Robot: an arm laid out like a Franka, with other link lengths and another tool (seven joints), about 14 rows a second.
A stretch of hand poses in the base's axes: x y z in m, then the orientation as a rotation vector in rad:
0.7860, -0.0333, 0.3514, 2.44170, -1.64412, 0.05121
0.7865, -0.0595, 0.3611, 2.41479, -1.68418, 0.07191
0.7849, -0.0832, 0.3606, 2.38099, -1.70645, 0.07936
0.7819, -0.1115, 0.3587, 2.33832, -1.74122, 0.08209
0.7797, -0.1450, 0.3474, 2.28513, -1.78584, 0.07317
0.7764, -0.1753, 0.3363, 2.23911, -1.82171, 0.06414
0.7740, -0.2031, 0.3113, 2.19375, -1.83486, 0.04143
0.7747, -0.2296, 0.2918, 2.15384, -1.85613, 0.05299
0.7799, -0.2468, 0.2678, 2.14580, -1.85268, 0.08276
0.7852, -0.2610, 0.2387, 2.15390, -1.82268, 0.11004
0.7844, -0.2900, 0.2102, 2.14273, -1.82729, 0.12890
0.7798, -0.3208, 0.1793, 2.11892, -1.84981, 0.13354
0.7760, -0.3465, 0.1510, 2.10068, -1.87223, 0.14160
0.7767, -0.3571, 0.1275, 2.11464, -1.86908, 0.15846
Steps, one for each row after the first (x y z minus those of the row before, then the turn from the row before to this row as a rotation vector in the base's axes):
0.0005, -0.0262, 0.0097, -0.00842, -0.01499, -0.03106
-0.0016, -0.0237, -0.0005, -0.01589, 0.00160, -0.02523
-0.0030, -0.0283, -0.0019, -0.01396, 0.00271, -0.03613
-0.0022, -0.0335, -0.0113, -0.01105, 0.00894, -0.04702
-0.0033, -0.0303, -0.0111, -0.00938, 0.00891, -0.03966
-0.0024, -0.0278, -0.0250, -0.01307, 0.02581, -0.02920
0.0007, -0.0265, -0.0195, -0.02018, 0.00095, -0.02795
0.0052, -0.0172, -0.0240, -0.01945, -0.01082, 0.00113
0.0053, -0.0142, -0.0291, -0.02044, -0.00367, 0.02193
-0.0008, -0.0290, -0.0285, -0.01274, -0.00805, -0.00549
-0.0046, -0.0308, -0.0309, -0.00614, -0.00395, -0.02212
-0.0038, -0.0257, -0.0283, -0.00397, -0.00824, -0.01897
0.0007, -0.0106, -0.0235, -0.00015, -0.01327, 0.01033

